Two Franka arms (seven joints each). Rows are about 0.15 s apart.
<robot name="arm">
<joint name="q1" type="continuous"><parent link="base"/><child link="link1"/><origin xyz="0.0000 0.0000 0.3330" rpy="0.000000 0.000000 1.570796"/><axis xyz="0 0 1"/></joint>
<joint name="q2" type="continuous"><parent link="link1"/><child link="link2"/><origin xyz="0.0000 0.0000 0.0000" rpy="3.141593 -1.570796 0.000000"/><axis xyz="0 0 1"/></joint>
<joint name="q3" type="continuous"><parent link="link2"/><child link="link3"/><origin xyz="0.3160 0.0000 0.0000" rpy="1.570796 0.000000 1.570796"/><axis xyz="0 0 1"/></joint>
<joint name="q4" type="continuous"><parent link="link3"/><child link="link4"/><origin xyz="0.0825 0.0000 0.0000" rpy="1.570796 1.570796 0.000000"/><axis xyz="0 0 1"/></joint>
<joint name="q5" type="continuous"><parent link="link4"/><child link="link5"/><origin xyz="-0.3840 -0.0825 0.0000" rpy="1.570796 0.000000 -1.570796"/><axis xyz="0 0 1"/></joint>
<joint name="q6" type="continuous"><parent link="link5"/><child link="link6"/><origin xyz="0.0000 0.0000 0.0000" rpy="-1.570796 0.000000 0.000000"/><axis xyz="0 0 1"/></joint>
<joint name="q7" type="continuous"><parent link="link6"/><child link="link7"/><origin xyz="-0.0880 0.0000 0.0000" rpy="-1.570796 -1.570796 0.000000"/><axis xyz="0 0 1"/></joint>
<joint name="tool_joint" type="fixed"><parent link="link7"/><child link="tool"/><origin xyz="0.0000 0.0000 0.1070" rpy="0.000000 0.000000 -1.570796"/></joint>
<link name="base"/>
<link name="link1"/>
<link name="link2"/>
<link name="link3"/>
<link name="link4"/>
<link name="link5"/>
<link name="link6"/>
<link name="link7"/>
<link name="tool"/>
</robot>
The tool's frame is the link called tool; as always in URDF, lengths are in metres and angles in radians. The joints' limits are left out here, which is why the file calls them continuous.
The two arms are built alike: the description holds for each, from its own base.
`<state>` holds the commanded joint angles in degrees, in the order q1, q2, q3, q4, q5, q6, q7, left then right.
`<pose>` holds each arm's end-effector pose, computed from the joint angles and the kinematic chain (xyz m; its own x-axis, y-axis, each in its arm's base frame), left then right.
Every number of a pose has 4 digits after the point.
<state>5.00 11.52 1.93 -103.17 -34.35 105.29 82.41 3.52 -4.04 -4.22 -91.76 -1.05 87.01 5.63</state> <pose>0.6036 0.0268 0.4332 0.4550 -0.7528 0.4757 -0.8901 -0.3678 0.2692 0.5271 -0.0100 0.6436 0.9938 -0.1109 -0.0112 -0.1108 -0.9937 0.0143</pose>
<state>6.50 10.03 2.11 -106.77 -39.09 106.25 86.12 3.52 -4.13 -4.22 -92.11 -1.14 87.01 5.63</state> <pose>0.5918 0.0389 0.4244 0.4585 -0.7054 0.5405 -0.8887 -0.3670 0.2750 0.5265 -0.0102 0.6415 0.9937 -0.1110 -0.0156 -0.1107 -0.9937 0.0162</pose>
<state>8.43 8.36 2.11 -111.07 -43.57 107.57 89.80 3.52 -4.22 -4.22 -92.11 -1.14 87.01 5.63</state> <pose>0.5768 0.0538 0.4119 0.4688 -0.6524 0.5955 -0.8822 -0.3795 0.2788 0.5260 -0.0102 0.6424 0.9937 -0.1110 -0.0141 -0.1108 -0.9937 0.0159</pose>
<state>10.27 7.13 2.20 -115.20 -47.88 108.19 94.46 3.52 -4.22 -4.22 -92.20 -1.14 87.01 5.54</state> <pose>0.5606 0.0672 0.3958 0.4654 -0.6036 0.6474 -0.8818 -0.3791 0.2805 0.5260 -0.0102 0.6416 0.9939 -0.1094 -0.0156 -0.1092 -0.9939 0.0161</pose>
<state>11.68 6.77 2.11 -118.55 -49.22 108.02 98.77 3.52 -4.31 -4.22 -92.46 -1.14 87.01 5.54</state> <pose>0.5451 0.0753 0.3749 0.4509 -0.5939 0.6664 -0.8901 -0.3553 0.2856 0.5255 -0.0102 0.6403 0.9938 -0.1094 -0.0186 -0.1091 -0.9939 0.0162</pose>
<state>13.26 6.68 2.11 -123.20 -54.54 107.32 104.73 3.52 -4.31 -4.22 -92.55 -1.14 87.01 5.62</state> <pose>0.5245 0.0798 0.3460 0.4460 -0.5265 0.7238 -0.8912 -0.3363 0.3044 0.5255 -0.0102 0.6396 0.9936 -0.1108 -0.0202 -0.1105 -0.9937 0.0164</pose>
